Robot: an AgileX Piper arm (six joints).
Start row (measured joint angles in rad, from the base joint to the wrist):
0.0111 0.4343 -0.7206 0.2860 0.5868 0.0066
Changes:
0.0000 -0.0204 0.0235 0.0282 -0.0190 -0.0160
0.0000 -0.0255 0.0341 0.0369 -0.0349 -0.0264
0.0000 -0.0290 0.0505 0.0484 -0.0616 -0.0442
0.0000 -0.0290 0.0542 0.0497 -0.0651 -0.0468
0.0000 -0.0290 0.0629 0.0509 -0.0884 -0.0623
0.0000 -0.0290 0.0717 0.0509 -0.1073 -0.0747
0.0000 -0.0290 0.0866 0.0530 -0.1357 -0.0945
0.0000 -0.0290 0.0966 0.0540 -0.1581 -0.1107
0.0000 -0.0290 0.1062 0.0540 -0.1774 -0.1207
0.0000 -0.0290 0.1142 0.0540 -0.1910 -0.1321
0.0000 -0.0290 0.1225 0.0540 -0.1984 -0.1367
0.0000 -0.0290 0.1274 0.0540 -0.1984 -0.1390
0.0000 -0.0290 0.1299 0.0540 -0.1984 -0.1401
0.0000 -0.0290 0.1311 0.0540 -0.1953 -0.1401
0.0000 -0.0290 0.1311 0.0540 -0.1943 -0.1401
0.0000 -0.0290 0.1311 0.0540 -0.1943 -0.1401
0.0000 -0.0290 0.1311 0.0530 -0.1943 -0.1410
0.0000 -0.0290 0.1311 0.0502 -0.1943 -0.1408
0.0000 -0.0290 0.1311 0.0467 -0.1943 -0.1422
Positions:
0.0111 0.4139 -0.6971 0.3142 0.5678 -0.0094
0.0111 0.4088 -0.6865 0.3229 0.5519 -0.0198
0.0111 0.4053 -0.6701 0.3344 0.5252 -0.0376
0.0111 0.4053 -0.6664 0.3357 0.5217 -0.0402
0.0111 0.4053 -0.6577 0.3369 0.4984 -0.0557
0.0111 0.4053 -0.6489 0.3369 0.4795 -0.0681
0.0111 0.4053 -0.6340 0.3390 0.4511 -0.0879
0.0111 0.4053 -0.6240 0.3400 0.4287 -0.1041
0.0111 0.4053 -0.6144 0.3400 0.4094 -0.1141
0.0111 0.4053 -0.6064 0.3400 0.3958 -0.1255
0.0111 0.4053 -0.5981 0.3400 0.3884 -0.1301
0.0111 0.4053 -0.5932 0.3400 0.3884 -0.1324
0.0111 0.4053 -0.5907 0.3400 0.3884 -0.1335
0.0111 0.4053 -0.5895 0.3400 0.3915 -0.1335
0.0111 0.4053 -0.5895 0.3400 0.3925 -0.1335
0.0111 0.4053 -0.5895 0.3400 0.3925 -0.1335
0.0111 0.4053 -0.5895 0.3390 0.3925 -0.1344
0.0111 0.4053 -0.5895 0.3362 0.3925 -0.1342
0.0111 0.4053 -0.5895 0.3327 0.3925 -0.1356

